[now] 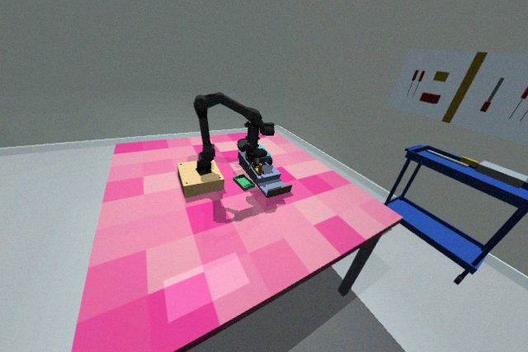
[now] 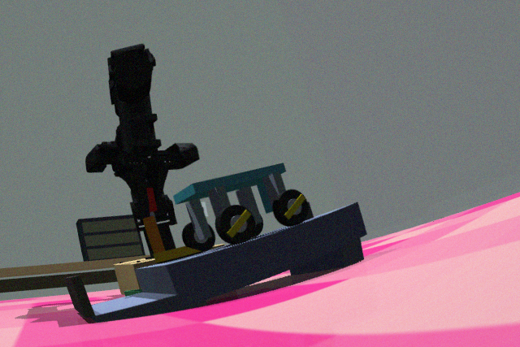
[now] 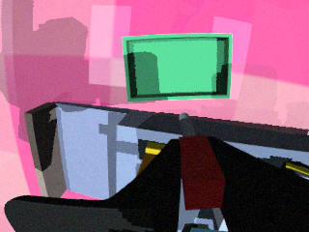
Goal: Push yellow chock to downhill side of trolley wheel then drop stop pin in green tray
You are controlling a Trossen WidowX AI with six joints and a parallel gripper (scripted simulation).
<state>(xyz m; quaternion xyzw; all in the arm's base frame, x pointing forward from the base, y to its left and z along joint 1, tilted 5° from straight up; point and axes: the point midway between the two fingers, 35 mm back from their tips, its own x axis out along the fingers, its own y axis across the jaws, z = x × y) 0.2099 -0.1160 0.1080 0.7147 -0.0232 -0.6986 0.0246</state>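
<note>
Now: the green tray 30 mm behind my gripper tip and 140 mm below it. From my gripper tip the other things lie so: yellow chock: 50 mm ahead, 10 mm to the right, 50 mm below; trolley: 120 mm ahead, 70 mm to the left, 30 mm below; red-headed stop pin: right at my gripper tip.
</note>
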